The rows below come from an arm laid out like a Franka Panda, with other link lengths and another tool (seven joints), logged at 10 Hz.
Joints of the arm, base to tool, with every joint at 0 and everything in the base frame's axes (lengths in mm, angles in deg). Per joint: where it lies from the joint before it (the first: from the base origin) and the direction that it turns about. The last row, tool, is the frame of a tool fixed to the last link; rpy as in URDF.
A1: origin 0 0 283.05 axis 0 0 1
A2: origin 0 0 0 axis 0 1 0
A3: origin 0 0 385.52 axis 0 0 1
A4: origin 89.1 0 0 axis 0 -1 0
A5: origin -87.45 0 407.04 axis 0 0 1
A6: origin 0 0 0 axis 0 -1 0
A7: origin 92.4 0 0 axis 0 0 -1
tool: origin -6 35 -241.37 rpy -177.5 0 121.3
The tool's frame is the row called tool.
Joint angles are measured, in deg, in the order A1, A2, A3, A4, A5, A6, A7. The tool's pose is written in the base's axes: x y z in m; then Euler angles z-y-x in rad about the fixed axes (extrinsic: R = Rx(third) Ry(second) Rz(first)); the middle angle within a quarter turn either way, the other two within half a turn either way. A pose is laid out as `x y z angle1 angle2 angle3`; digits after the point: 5 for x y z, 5 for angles.
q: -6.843, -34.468, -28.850, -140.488, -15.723, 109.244, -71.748
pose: 0.26021 -0.24402 0.35315 -2.91357 0.00609 3.11030
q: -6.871, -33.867, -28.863, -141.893, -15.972, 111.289, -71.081
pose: 0.26370 -0.24208 0.34109 -2.90886 0.00562 3.10485
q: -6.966, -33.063, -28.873, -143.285, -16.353, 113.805, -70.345
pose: 0.26834 -0.24150 0.32860 -2.90267 0.00849 3.09460
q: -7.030, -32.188, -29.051, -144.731, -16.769, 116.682, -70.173
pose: 0.27303 -0.24197 0.31543 -2.90506 0.01568 3.08379
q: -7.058, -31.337, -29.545, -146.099, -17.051, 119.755, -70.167
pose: 0.27740 -0.24368 0.30275 -2.90484 0.02882 3.07590
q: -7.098, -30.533, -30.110, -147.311, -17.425, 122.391, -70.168
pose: 0.27986 -0.24573 0.29103 -2.90385 0.03764 3.06923
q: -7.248, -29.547, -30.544, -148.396, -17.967, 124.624, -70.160
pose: 0.28076 -0.24787 0.27918 -2.90448 0.03776 3.06160
